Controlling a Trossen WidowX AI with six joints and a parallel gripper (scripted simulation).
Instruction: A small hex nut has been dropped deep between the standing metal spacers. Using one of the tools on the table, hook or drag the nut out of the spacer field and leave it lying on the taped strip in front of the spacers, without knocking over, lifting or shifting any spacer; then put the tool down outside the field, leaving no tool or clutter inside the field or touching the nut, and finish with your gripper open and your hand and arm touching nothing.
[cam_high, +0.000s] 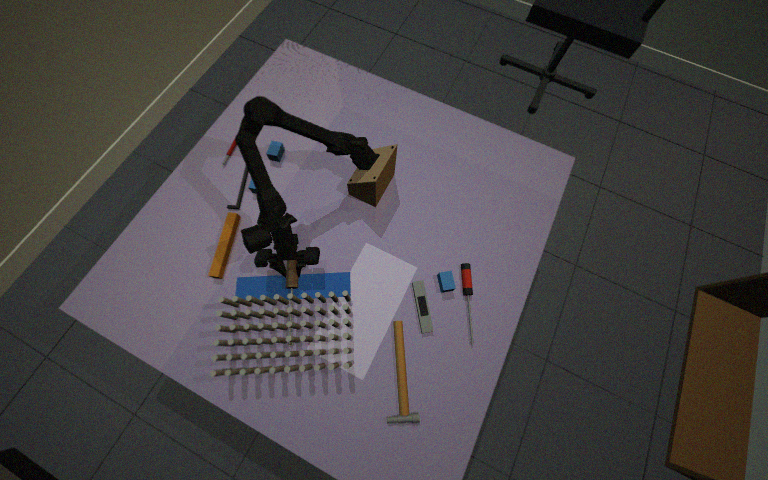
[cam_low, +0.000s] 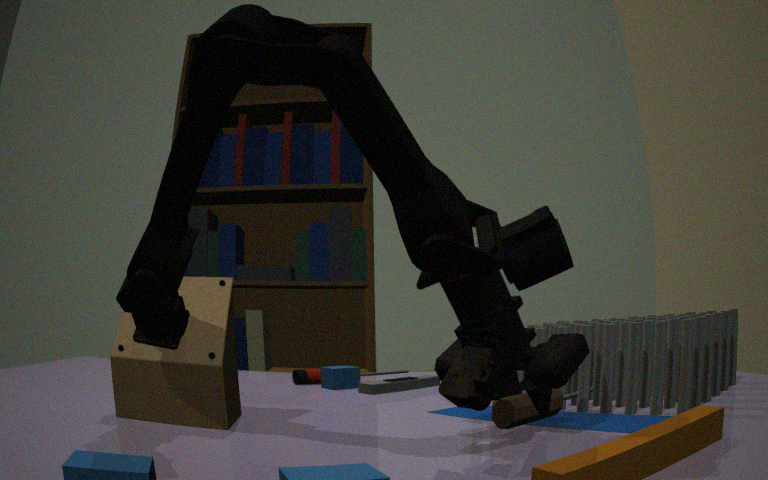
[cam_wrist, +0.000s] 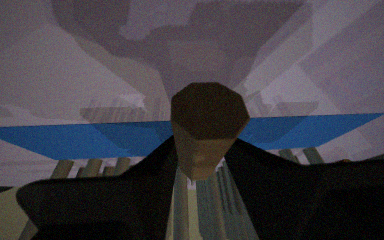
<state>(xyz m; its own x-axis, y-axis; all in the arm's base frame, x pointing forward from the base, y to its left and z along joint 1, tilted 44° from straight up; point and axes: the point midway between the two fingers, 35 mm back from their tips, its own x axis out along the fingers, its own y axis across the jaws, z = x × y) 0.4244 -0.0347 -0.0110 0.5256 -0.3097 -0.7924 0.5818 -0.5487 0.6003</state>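
The blue taped strip is 3 cm ahead of my gripper tip, 2 cm to the left of it and 1 cm below it. Also, from my gripper tip: orange bar (4 cm ahead, 25 cm to the right); wooden-handled awl (8 cm ahead, 6 cm to the left); grey block (15 cm behind, 40 cm to the left).
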